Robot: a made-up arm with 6 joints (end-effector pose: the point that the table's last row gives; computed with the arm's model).
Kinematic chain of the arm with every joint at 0, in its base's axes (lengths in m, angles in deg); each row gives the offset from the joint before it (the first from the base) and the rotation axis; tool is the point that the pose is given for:
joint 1: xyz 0 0 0.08 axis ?
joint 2: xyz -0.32 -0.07 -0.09 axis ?
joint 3: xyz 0.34 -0.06 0 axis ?
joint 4: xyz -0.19 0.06 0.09 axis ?
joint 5: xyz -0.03 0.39 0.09 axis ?
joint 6: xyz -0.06 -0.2 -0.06 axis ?
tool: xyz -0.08 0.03 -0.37
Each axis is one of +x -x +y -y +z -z.
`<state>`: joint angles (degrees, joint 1 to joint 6).
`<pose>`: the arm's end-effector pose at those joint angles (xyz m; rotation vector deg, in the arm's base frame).
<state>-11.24 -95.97 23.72 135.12 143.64 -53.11</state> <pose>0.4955 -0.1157 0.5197 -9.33 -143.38 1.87</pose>
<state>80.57 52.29 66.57 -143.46 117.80 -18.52</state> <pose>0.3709 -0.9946 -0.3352 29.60 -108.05 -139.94</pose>
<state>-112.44 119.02 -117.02 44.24 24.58 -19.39</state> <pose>-0.2123 -0.9047 0.8219 -82.87 70.26 76.69</pose>
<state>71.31 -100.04 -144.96 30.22 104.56 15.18</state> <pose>0.2491 0.6775 -1.1776 15.59 3.10 -141.89</pose>
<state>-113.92 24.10 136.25 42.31 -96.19 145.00</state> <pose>-0.3787 -0.3937 -0.1443 -90.32 118.92 21.79</pose>
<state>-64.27 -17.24 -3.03 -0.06 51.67 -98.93</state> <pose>-0.5583 0.4745 0.2839 91.32 -1.17 65.57</pose>
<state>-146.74 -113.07 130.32 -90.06 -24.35 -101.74</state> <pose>0.5678 0.2768 0.2715 4.05 -37.02 -105.05</pose>
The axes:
joint 1: -y
joint 2: -z
joint 3: +y
joint 4: +z
joint 5: +x
joint 6: -z

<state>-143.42 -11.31 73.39 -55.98 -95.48 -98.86</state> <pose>-0.1392 0.1580 -0.3996 -30.92 -40.13 -19.79</pose>
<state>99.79 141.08 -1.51 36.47 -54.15 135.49</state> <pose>0.1144 -0.1377 -0.3935 -43.68 -37.53 121.12</pose>
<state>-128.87 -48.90 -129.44 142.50 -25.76 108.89</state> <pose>-0.2074 0.3171 0.0760 44.09 -35.04 -5.35</pose>
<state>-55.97 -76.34 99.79 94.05 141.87 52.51</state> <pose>0.6568 0.8006 0.4464 59.31 -73.80 29.11</pose>
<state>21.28 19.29 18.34 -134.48 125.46 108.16</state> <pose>0.2411 -0.8631 0.2627 -121.28 45.64 50.12</pose>
